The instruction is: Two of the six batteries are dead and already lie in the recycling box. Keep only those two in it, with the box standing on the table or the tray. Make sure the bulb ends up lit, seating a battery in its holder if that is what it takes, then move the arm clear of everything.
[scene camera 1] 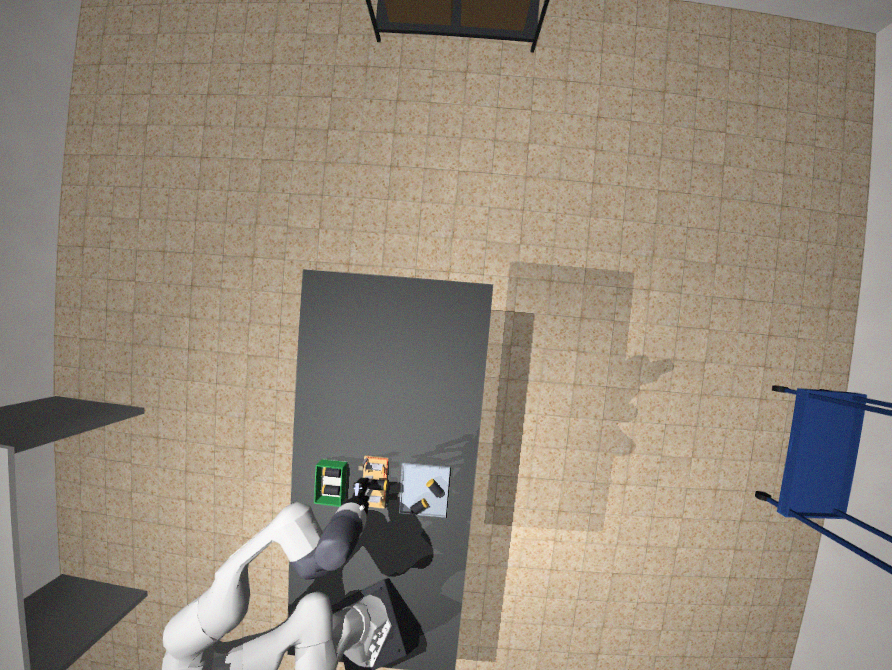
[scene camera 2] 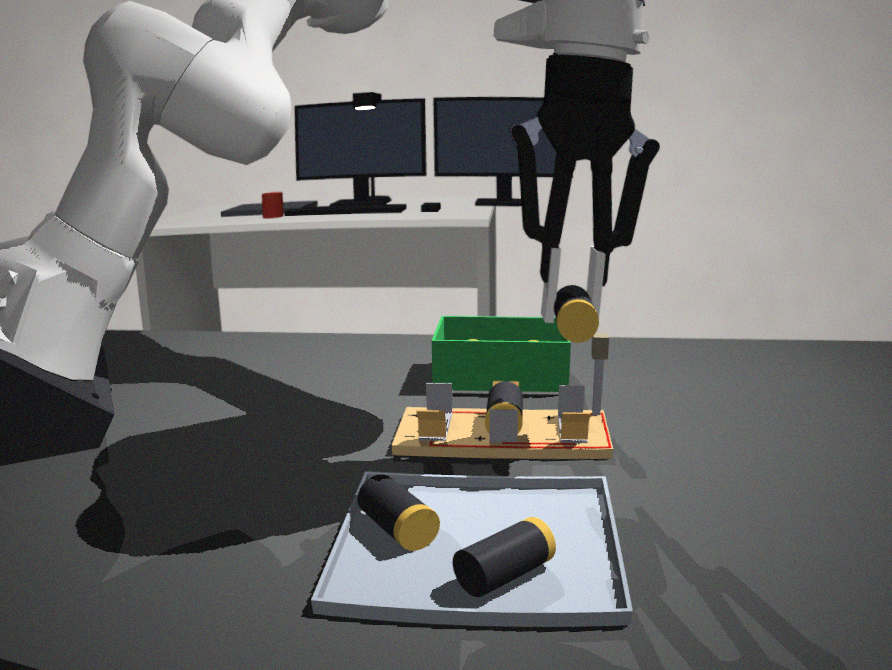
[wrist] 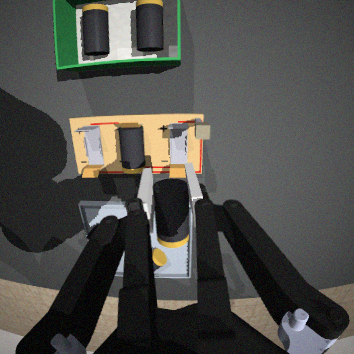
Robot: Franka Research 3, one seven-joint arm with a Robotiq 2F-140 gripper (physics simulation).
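My gripper is shut on a black battery, held above the right part of the wooden holder board, its gold end towards scene camera 2. A battery sits in the middle holder, gold end also towards that camera; the left and right holders are empty. The bulb, seemingly the small block on a post, looks unlit. The green recycling box stands on the table with two batteries inside.
The pale tray lies on the side of the board away from the box. Two loose batteries lie in it. The bulb's post rises at the board's right end, close to the held battery.
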